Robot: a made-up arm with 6 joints. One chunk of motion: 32 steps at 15 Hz.
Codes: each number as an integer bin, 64 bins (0 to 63) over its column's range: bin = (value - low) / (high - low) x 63, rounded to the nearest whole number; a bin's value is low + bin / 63 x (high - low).
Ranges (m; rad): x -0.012..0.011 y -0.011..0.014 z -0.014..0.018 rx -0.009..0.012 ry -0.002..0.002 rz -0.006..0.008
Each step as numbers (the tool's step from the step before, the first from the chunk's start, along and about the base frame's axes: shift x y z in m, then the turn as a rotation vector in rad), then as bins.
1 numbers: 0.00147 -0.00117 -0.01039 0.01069 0.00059 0.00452
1 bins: 37 25 7 59 41 47
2 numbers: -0.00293 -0.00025 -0.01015 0.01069 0.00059 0.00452
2 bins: 25 27 8 59 41 47
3 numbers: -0.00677 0.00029 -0.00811 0.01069 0.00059 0.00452
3 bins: 14 28 12 59 41 47
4 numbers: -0.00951 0.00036 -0.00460 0.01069 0.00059 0.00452
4 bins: 7 29 19 59 41 47
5 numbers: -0.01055 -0.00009 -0.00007 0.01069 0.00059 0.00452
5 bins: 4 27 27 59 41 47
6 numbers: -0.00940 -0.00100 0.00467 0.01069 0.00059 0.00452
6 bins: 7 25 37 59 41 47
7 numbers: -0.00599 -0.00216 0.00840 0.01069 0.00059 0.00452
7 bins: 16 22 44 59 41 47
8 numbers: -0.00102 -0.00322 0.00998 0.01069 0.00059 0.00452
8 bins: 30 20 47 59 41 47
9 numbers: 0.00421 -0.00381 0.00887 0.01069 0.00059 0.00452
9 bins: 44 18 45 59 41 47
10 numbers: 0.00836 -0.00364 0.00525 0.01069 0.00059 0.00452
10 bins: 56 19 38 59 41 47
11 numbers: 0.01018 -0.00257 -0.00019 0.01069 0.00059 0.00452
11 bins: 61 21 27 59 41 47
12 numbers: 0.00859 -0.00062 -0.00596 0.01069 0.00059 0.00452
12 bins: 56 26 16 59 41 47
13 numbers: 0.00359 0.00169 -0.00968 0.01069 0.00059 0.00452
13 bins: 43 32 9 59 41 47
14 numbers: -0.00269 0.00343 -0.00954 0.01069 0.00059 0.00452
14 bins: 26 36 9 59 41 47
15 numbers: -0.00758 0.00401 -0.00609 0.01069 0.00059 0.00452
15 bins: 12 38 16 59 41 47
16 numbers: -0.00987 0.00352 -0.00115 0.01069 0.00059 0.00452
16 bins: 6 37 25 59 41 47
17 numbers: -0.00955 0.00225 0.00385 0.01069 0.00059 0.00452
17 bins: 7 33 35 59 41 47
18 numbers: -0.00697 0.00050 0.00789 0.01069 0.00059 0.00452
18 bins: 14 29 43 59 41 47
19 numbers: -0.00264 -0.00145 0.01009 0.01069 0.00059 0.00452
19 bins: 26 24 47 59 41 47
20 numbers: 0.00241 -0.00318 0.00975 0.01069 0.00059 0.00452
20 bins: 39 20 47 59 41 47
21 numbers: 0.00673 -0.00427 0.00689 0.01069 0.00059 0.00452
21 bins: 51 17 41 59 41 47
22 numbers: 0.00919 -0.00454 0.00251 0.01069 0.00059 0.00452
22 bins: 58 16 33 59 41 47
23 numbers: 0.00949 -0.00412 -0.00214 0.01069 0.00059 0.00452
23 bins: 59 17 23 59 41 47
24 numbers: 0.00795 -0.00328 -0.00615 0.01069 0.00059 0.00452
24 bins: 55 19 15 59 41 47
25 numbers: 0.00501 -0.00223 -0.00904 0.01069 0.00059 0.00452
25 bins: 47 22 10 59 41 47
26 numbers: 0.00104 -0.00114 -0.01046 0.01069 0.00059 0.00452
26 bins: 36 25 7 59 41 47
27 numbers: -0.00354 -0.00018 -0.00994 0.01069 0.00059 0.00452
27 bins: 23 27 8 59 41 47
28 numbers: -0.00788 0.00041 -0.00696 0.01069 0.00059 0.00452
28 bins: 11 29 14 59 41 47
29 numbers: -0.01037 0.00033 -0.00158 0.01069 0.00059 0.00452
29 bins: 4 29 24 59 41 47
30 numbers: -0.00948 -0.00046 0.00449 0.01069 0.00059 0.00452
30 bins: 7 27 36 59 41 47
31 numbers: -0.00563 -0.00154 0.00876 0.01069 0.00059 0.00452
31 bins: 17 24 45 59 41 47
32 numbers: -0.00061 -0.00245 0.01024 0.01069 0.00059 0.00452
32 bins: 31 22 48 59 41 47
